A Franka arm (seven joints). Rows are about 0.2 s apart.
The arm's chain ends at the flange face. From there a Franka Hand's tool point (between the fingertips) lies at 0.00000 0.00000 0.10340 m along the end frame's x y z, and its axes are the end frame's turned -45 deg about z.
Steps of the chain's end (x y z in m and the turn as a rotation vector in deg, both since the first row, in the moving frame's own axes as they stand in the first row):
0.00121, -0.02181, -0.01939, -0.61, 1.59, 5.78
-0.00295, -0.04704, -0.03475, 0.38, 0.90, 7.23
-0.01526, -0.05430, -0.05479, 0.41, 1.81, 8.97
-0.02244, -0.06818, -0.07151, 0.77, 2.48, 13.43
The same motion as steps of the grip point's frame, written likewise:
0.01738, -0.01170, -0.01944, -1.56, 0.69, 5.78
0.03276, -0.03458, -0.03477, -0.37, 0.91, 7.23
0.03029, -0.04719, -0.05484, -0.99, 1.57, 8.97
0.03620, -0.06143, -0.07162, -1.21, 2.30, 13.43

